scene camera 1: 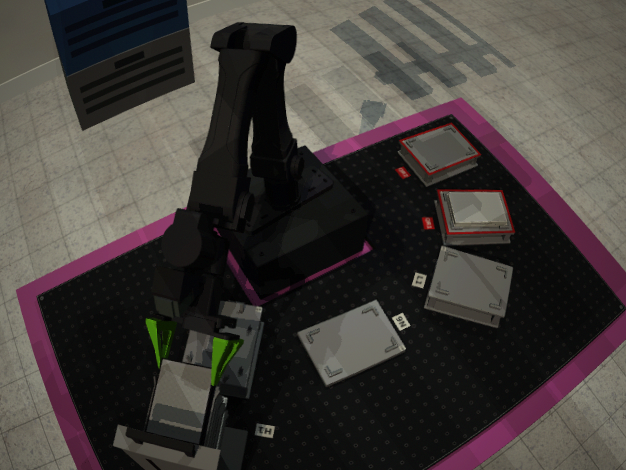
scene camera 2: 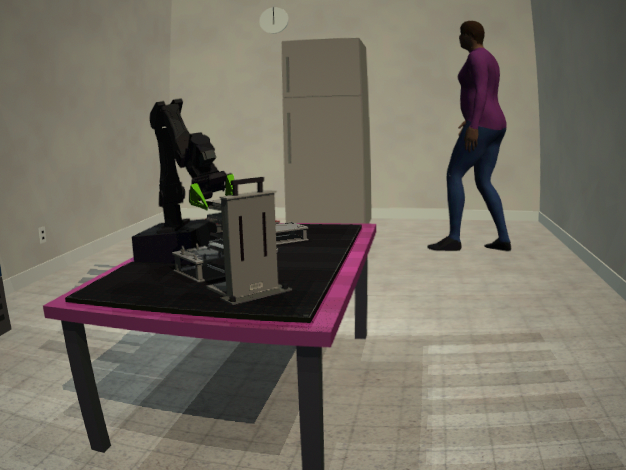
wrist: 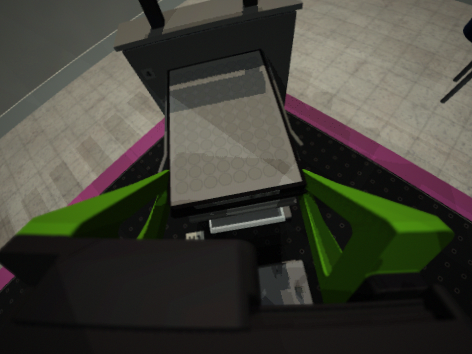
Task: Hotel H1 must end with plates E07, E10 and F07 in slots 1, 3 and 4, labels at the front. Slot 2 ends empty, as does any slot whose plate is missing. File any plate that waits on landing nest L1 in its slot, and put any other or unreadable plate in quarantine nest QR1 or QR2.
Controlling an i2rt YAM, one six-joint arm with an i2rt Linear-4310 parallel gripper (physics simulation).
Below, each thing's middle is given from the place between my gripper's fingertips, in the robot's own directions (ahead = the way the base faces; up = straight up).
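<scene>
Clear plate [wrist: 275,215]: my hand 10 cm above it, 3 cm short of it, 3 cm to the left of it. Flat grey nest [scene camera 1: 350,343]: 31 cm to the left of my hand, 2 cm ahead of it, 21 cm below it.
</scene>
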